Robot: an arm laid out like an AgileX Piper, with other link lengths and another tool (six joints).
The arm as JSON. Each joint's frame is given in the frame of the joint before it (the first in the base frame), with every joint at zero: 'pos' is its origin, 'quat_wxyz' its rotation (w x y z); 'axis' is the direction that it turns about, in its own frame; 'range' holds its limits. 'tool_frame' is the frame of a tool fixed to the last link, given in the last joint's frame.
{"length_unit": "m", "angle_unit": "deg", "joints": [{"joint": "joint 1", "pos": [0.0, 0.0, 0.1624], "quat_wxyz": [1.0, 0.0, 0.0, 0.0], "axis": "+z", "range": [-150.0, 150.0]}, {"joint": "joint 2", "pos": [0.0, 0.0, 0.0], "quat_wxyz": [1.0, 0.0, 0.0, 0.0], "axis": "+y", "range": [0.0, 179.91]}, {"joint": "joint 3", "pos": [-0.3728, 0.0, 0.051], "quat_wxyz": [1.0, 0.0, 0.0, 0.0], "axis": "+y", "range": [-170.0, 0.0]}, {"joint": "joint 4", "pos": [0.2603, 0.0, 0.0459], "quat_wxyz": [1.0, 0.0, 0.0, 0.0], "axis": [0.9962, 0.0, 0.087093], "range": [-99.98, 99.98]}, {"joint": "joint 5", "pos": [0.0, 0.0, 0.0], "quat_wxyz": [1.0, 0.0, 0.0, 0.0], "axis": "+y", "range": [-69.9, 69.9]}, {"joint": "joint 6", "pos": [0.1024, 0.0, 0.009], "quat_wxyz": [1.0, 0.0, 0.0, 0.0], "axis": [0.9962, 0.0, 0.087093], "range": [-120.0, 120.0]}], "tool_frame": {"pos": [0.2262, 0.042, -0.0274], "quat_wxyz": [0.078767, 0.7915, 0.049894, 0.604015]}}
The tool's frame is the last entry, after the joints.
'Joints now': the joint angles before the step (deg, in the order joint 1, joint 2, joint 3, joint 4, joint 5, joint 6). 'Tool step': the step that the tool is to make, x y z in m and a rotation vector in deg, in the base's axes. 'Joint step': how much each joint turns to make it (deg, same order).
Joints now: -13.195 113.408 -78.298 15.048 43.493 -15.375
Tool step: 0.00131 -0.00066 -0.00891 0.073 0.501 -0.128
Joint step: -0.001 1.110 -0.001 0.060 -0.617 -0.044
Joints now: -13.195 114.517 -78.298 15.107 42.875 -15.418
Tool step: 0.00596 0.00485 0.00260 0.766 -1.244 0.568
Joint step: -0.001 0.001 -0.001 1.968 -0.713 -1.875
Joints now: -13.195 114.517 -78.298 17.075 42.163 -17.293
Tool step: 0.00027 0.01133 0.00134 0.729 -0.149 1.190
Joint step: 0.794 -0.001 0.000 1.184 0.236 -1.018
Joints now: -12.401 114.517 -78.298 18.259 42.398 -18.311
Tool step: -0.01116 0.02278 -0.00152 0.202 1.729 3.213
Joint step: 2.429 0.001 -0.002 -0.489 1.837 -0.048
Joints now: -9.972 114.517 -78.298 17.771 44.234 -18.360
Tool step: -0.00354 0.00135 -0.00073 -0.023 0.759 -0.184
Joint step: 0.218 0.000 -0.001 -0.560 0.583 0.894
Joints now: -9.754 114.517 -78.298 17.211 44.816 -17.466
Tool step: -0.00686 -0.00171 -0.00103 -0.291 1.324 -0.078
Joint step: -0.001 0.000 -0.131 -1.101 1.234 1.002
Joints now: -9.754 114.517 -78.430 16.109 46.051 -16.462
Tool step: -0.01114 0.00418 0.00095 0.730 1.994 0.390
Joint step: 0.000 0.000 -0.242 0.000 2.387 0.186
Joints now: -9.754 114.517 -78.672 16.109 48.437 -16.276
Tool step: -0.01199 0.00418 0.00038 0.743 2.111 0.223
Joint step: 0.000 0.000 0.001 0.000 2.226 0.320
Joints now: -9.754 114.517 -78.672 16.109 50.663 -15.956
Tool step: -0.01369 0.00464 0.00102 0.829 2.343 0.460
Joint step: -0.001 0.000 -0.001 0.051 2.523 0.120
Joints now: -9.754 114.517 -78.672 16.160 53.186 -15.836
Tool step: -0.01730 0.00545 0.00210 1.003 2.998 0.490
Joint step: 0.001 -0.001 0.000 0.000 3.187 0.281
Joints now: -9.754 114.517 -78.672 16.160 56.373 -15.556
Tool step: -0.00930 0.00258 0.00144 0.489 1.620 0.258
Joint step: 0.000 0.000 0.000 -0.052 1.704 0.181
